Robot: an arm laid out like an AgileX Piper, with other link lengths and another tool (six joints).
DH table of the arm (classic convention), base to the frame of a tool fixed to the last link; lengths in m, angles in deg. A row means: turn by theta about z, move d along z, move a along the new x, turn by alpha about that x. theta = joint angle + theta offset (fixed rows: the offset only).
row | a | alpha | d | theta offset
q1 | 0 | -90 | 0.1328 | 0
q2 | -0.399 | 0 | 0 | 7.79
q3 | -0.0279 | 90 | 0 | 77.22
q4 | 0 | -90 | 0.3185 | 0
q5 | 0 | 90 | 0 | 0
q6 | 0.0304 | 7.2 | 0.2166 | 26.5
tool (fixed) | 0 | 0 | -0.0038 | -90
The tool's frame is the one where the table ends.
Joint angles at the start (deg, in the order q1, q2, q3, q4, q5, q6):
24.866, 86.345, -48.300, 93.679, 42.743, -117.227
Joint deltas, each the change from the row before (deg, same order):
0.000, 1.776, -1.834, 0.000, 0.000, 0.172
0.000, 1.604, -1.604, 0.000, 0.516, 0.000
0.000, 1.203, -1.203, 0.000, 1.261, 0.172
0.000, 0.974, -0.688, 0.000, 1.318, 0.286
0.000, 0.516, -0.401, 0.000, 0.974, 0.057
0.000, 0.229, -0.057, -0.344, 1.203, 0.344
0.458, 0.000, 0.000, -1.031, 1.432, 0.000
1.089, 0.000, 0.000, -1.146, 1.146, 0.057
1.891, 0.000, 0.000, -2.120, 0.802, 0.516
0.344, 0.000, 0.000, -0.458, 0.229, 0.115
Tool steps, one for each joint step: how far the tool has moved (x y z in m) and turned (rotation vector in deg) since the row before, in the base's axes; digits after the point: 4 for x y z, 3 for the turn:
0.0113, 0.0053, -0.0006, 0.075, 0.099, -0.063
0.0085, 0.0055, -0.0005, 0.268, 0.088, 0.432
0.0037, 0.0055, 0.0008, 0.704, 0.368, 0.994
0.0008, 0.0043, -0.0009, 0.642, 0.743, 1.002
-0.0002, 0.0027, 0.0002, 0.476, 0.324, 0.793
-0.0035, 0.0017, -0.0002, 0.377, 0.562, 1.076
-0.0084, 0.0035, -0.0001, -0.032, -0.093, 2.220
-0.0116, 0.0064, -0.0008, -0.265, -0.118, 2.658
-0.0170, 0.0089, -0.0037, -1.118, -0.129, 3.552
-0.0035, 0.0015, -0.0007, -0.218, -0.010, 0.747

